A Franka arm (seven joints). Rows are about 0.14 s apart.
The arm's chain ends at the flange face. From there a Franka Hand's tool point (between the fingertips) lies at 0.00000 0.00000 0.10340 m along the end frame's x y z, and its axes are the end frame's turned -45 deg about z.
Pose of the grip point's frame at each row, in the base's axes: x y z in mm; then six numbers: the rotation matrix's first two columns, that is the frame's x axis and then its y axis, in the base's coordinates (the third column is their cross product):
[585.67 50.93 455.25 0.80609 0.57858 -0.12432 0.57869 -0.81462 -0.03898]
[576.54 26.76 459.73 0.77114 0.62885 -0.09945 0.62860 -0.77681 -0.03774]
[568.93 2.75 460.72 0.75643 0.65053 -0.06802 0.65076 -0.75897 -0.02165]
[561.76 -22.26 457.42 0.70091 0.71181 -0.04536 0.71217 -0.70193 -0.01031]
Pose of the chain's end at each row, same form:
[598.47 55.12 557.77 0.97919 -0.16691 -0.11547 -0.16080 -0.98514 0.06034]
[586.98 30.21 562.54 0.98977 -0.10462 -0.09701 -0.10079 -0.99395 0.04364]
[575.72 5.63 563.86 0.99503 -0.07668 -0.06341 -0.07472 -0.99667 0.03279]
[565.81 -19.67 560.71 0.99920 0.00699 -0.03936 0.00796 -0.99967 0.02478]

